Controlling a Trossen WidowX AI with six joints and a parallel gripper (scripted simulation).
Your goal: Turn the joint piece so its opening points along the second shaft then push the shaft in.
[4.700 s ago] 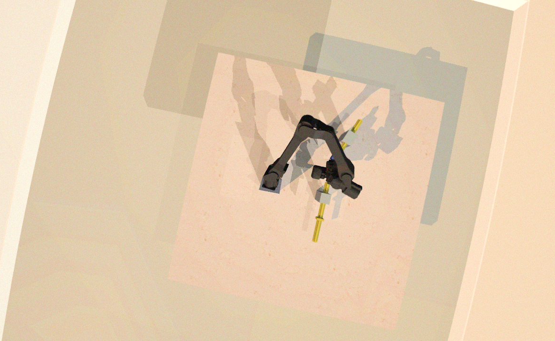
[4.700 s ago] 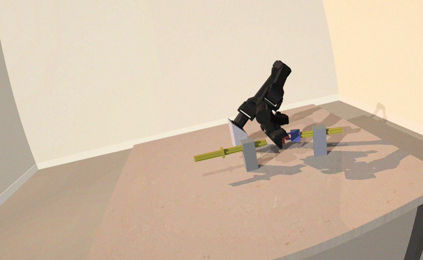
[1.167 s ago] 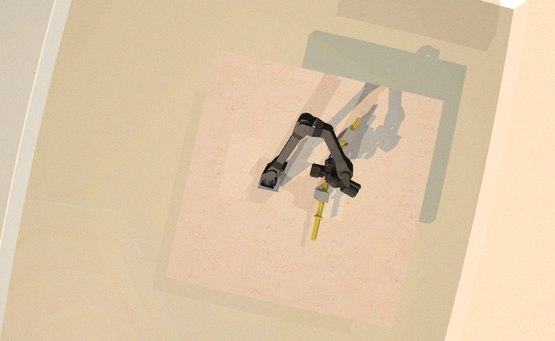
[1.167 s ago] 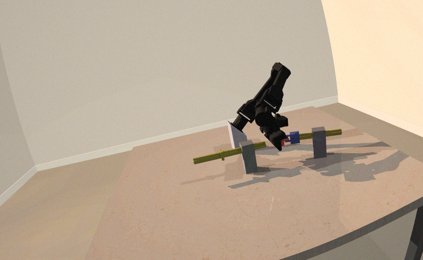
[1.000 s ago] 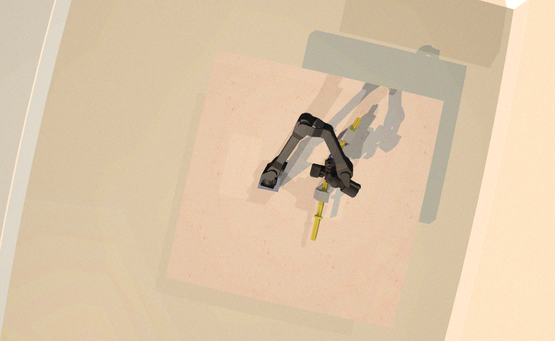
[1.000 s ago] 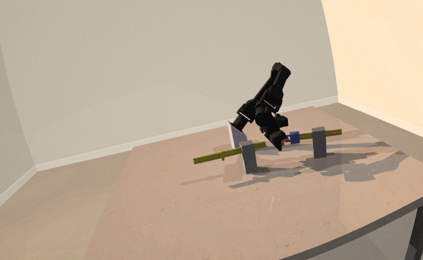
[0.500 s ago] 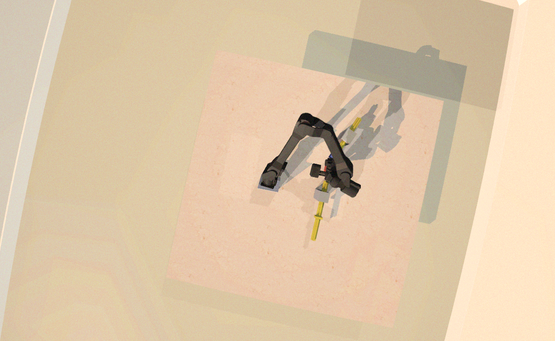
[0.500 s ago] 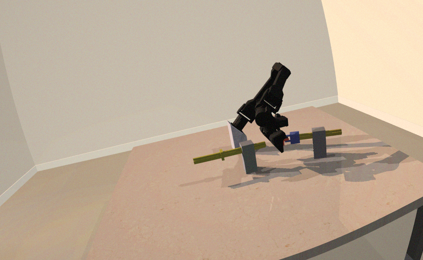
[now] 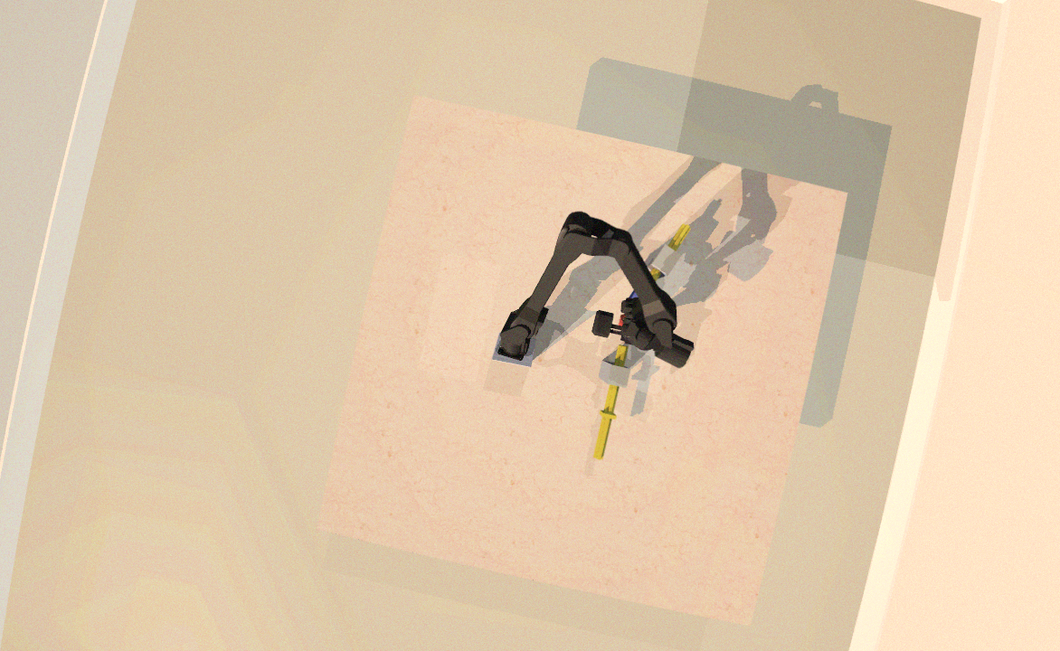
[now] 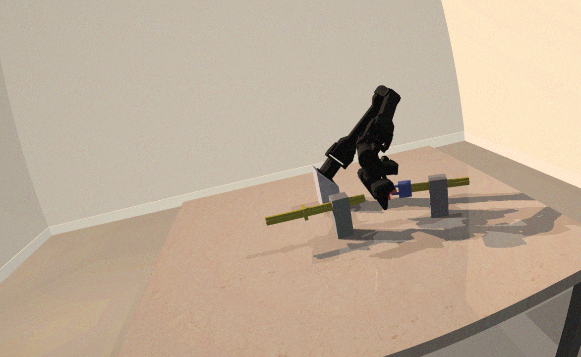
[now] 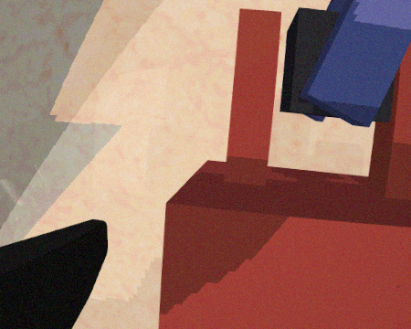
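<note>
Right now my gripper tip is 10 mm to the right of the red square joint piece and 40 mm below it.
</note>
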